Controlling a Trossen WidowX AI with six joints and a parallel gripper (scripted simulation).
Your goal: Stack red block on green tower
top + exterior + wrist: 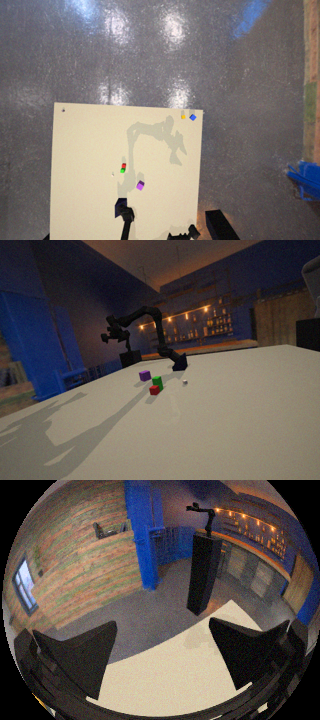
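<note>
Right now the red block is 50 cm to the left of my gripper tip, 44 cm ahead of it and 25 cm below it. From my gripper tip the other things lie so: purple block: 38 cm to the left, 26 cm ahead, 24 cm below; blue block: 79 cm ahead, 24 cm below, 12 cm to the right; tiny white cube: 61 cm to the left, 36 cm ahead, 26 cm below.
</note>
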